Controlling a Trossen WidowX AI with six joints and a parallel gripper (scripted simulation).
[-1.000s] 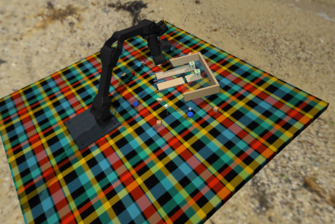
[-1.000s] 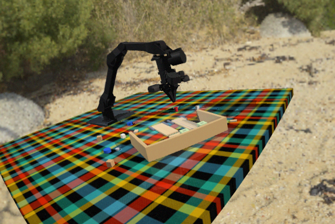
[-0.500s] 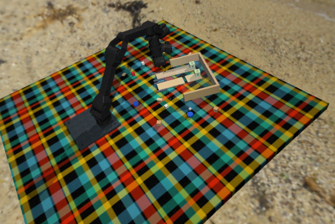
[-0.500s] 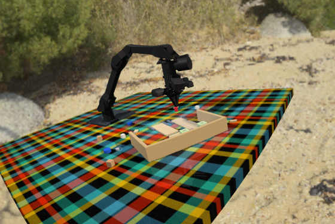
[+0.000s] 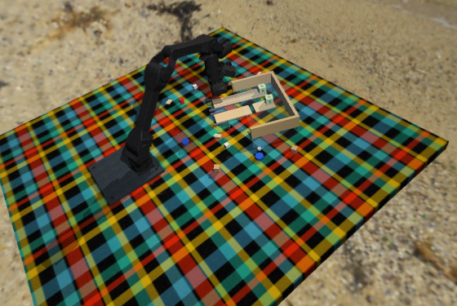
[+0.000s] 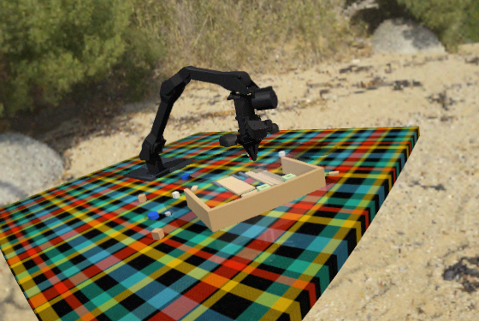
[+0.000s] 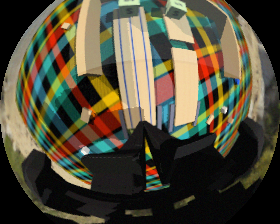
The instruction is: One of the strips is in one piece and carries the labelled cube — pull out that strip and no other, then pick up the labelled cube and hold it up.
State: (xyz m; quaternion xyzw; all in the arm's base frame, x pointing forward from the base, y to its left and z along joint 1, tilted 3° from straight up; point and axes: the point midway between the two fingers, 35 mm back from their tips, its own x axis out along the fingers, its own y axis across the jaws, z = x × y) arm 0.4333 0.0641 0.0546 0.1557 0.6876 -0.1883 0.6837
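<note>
My gripper tip is 80 mm short of the strip, 40 mm to the left of it and 40 mm above it. The rest, counted from my gripper tip: small red object (140 mm to the left, 110 mm behind, 30 mm below).
</note>
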